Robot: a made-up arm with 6 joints. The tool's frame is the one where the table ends. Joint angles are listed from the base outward.
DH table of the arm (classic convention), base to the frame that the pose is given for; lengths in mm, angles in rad. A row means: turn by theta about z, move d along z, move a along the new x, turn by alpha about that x. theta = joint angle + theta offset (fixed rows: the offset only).
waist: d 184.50; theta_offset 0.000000; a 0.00; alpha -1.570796
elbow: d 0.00; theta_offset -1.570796; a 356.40; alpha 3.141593
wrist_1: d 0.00; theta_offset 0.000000; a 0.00; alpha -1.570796
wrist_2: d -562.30; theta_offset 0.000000; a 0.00; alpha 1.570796
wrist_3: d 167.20; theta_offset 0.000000; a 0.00; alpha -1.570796
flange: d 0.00; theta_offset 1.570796; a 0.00; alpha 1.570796
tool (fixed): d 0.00; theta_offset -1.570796; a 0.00; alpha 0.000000
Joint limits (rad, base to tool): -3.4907..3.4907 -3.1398..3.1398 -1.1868..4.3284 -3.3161..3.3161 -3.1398..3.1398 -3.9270..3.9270
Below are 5 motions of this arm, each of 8 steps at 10 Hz.
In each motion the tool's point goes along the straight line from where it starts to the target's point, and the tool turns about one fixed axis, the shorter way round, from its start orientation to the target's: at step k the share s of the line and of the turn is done. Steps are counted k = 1, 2, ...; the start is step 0. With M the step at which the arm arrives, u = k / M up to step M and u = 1 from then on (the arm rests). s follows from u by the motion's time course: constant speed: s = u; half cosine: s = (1 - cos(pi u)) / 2; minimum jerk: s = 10 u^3 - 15 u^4 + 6 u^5.
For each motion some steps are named. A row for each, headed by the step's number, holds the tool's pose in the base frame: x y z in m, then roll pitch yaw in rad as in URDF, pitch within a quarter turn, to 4 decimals.
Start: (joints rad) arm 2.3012 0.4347 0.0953 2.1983 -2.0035 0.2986
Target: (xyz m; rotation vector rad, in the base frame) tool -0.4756 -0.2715 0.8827 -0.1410 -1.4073 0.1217
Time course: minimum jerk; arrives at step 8
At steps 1, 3, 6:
1: -0.5558 0.4629 0.4552 -1.9457 -0.7049 0.4536
3: -0.5347 0.2694 0.5678 -1.7012 -0.8432 0.6277
6: -0.4840 -0.1942 0.8377 -1.0174 -1.2635 0.8604

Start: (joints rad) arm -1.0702 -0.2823 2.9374 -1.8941 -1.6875 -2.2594
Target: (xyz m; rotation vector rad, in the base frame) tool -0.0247 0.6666 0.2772 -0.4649 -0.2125 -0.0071
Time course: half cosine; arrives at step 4
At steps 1, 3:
1: -0.2392 0.6228 0.5877 0.4007 0.2596 0.2727
3: -0.0615 0.6591 0.3305 -0.3274 -0.1152 0.0517

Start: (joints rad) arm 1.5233 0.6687 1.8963 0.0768 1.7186 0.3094
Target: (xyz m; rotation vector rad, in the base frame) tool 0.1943 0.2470 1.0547 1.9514 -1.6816 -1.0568
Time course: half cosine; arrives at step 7
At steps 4, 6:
4: 0.1908 0.3025 1.0326 2.5317 0.1052 -1.5787
6: 0.1939 0.2541 1.0519 2.3586 0.2828 -1.5562

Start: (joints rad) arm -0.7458 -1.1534 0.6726 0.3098 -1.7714 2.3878
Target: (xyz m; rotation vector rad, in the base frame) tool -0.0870 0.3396 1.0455 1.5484 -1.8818 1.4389
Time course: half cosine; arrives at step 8
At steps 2, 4, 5, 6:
2: -0.4292 0.2494 0.8873 -2.3674 -0.1521 -1.1970
4: -0.2874 0.2867 0.9528 -2.4369 -0.4402 -1.5482
5: -0.2107 0.3070 0.9883 -2.4276 -0.6006 -1.7530
6: -0.1457 0.3241 1.0184 -2.3847 -0.7325 -1.9492

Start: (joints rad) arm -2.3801 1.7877 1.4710 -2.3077 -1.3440 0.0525
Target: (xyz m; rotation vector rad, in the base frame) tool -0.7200 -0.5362 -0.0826 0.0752 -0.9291 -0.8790
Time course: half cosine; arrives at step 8
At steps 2, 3, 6, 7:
2: -0.5606 -0.6449 -0.1700 1.8781 -0.6153 -1.3312
3: -0.5909 -0.6243 -0.1534 1.6443 -0.6475 -1.3191
6: -0.6926 -0.5549 -0.0976 0.8158 -0.7226 -1.2140
7: -0.7129 -0.5410 -0.0865 0.6450 -0.7281 -1.1848

